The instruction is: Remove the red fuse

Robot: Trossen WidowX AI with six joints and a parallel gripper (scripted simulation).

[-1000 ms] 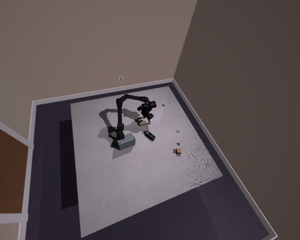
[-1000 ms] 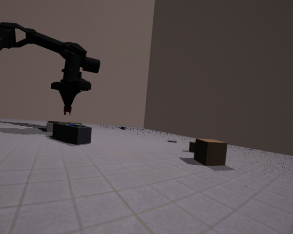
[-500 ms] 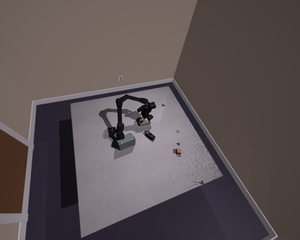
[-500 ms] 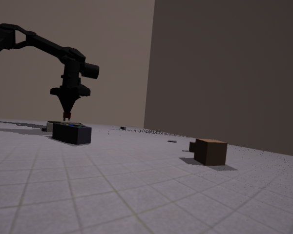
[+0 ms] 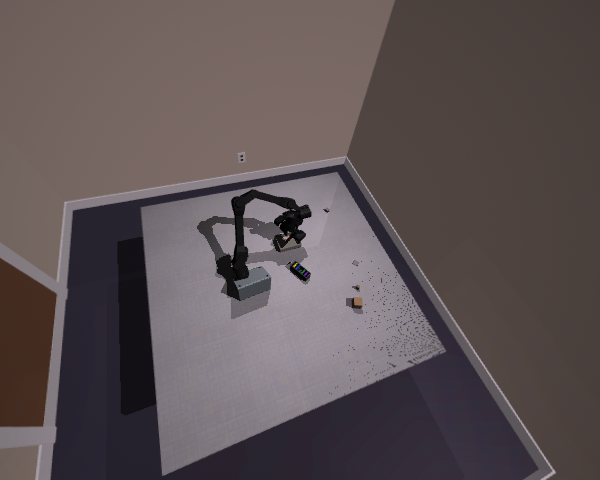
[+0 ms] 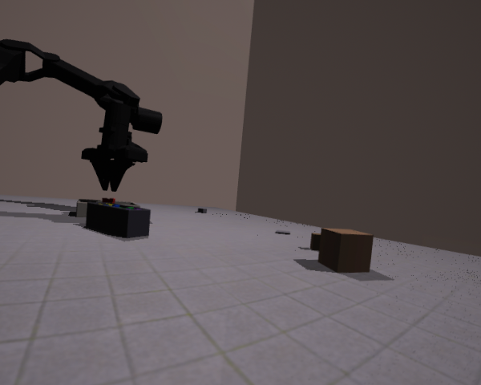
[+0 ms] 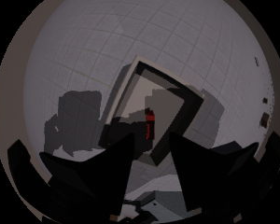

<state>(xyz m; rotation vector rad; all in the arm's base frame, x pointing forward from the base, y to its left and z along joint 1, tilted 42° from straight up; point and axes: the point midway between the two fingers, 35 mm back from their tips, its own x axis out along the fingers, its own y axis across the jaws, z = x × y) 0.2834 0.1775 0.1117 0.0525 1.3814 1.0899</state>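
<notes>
Right now the beige tray is 5 cm below my gripper tip. From my gripper tip the other things lie so: brown cube 44 cm to the right, 27 cm ahead, 4 cm below.
</notes>
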